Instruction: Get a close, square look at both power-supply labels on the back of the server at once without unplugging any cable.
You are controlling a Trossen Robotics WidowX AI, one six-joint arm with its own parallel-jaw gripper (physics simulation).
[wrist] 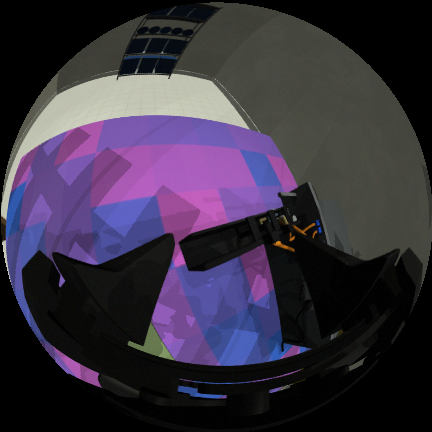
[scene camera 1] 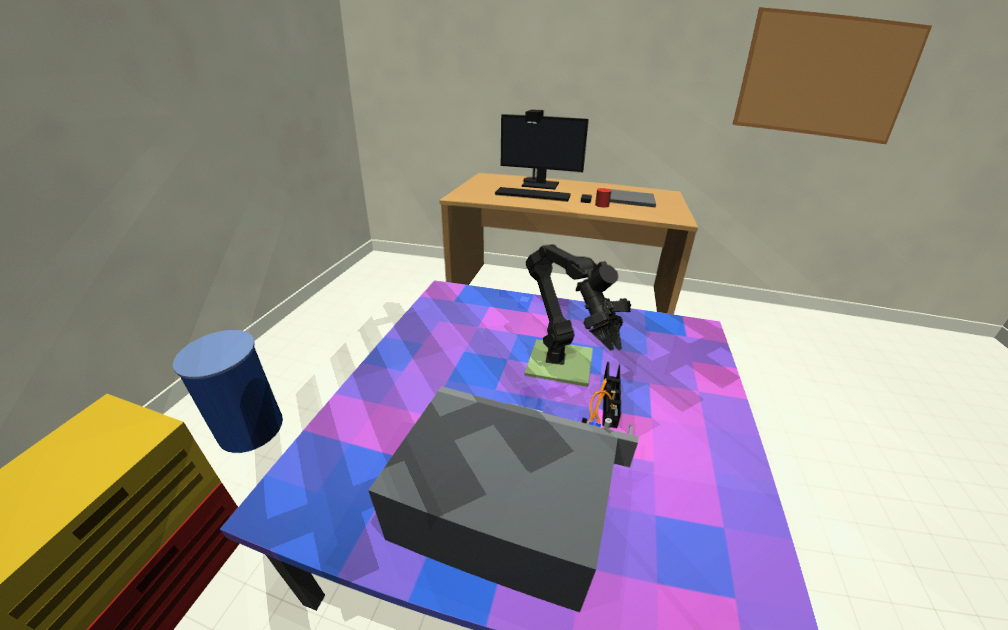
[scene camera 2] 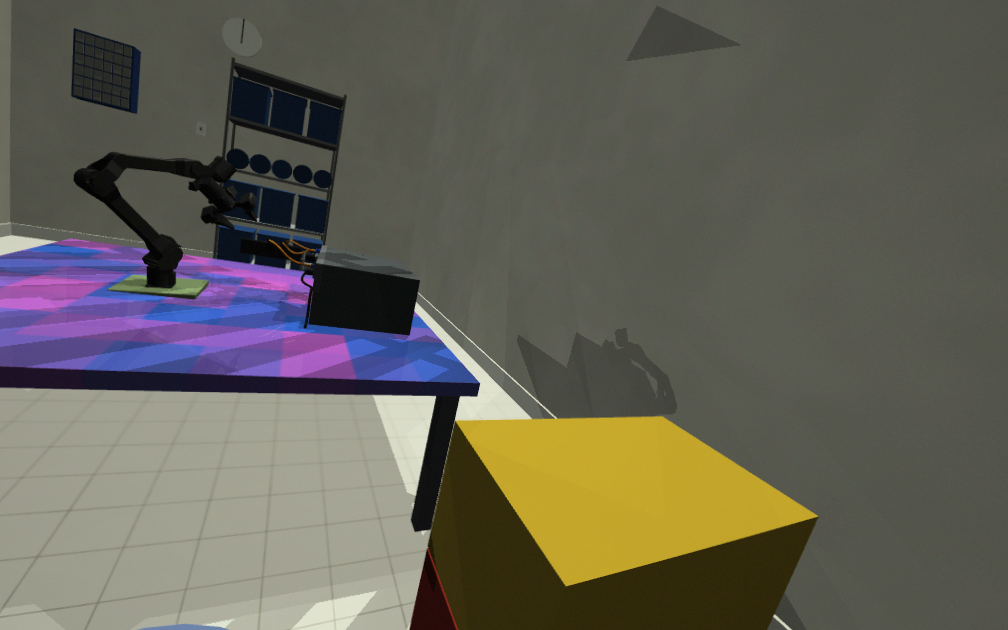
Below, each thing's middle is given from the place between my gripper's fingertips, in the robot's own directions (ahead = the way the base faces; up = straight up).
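My hand is 70 mm above the black rack piece point(scene camera 1: 611, 417), and my hand is also 100 mm short of that piece.
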